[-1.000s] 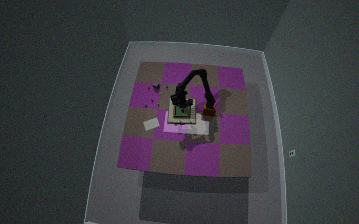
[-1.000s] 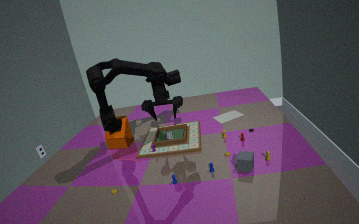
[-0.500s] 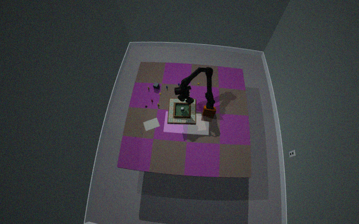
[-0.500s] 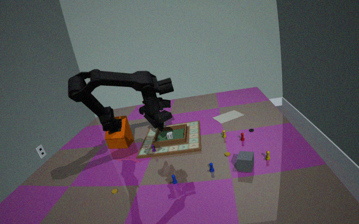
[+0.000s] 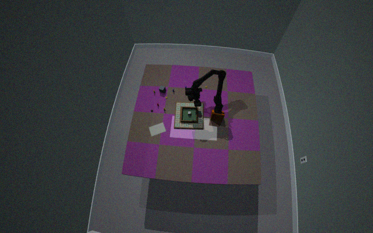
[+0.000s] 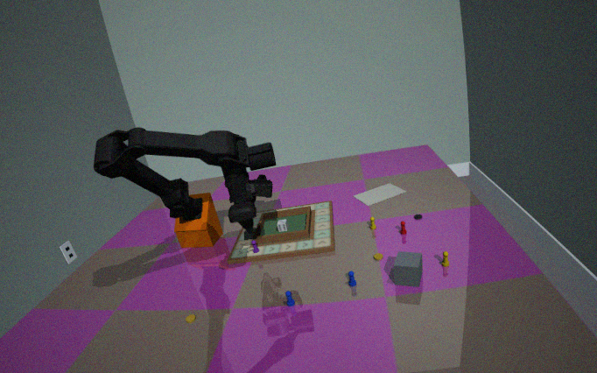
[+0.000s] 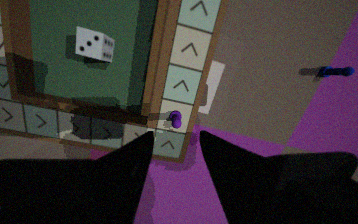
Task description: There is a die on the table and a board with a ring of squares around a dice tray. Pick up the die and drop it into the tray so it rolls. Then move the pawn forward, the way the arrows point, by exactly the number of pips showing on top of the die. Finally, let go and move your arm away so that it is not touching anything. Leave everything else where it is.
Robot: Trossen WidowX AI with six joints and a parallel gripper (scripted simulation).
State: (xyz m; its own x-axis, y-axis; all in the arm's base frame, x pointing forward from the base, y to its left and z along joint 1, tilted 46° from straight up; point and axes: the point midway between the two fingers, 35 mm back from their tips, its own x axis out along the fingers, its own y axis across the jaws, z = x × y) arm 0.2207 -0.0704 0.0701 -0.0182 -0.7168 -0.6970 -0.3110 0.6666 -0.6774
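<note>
Now: gripper tip 5 cm above the purple pawn. Round my gripper tip: red pawn (38 cm ahead, 6 cm below, 5 cm to the left); then white die (11 cm to the left, 5 cm below, 5 cm ahead); then white card (33 cm ahead, 31 cm to the left, 8 cm below).
</note>
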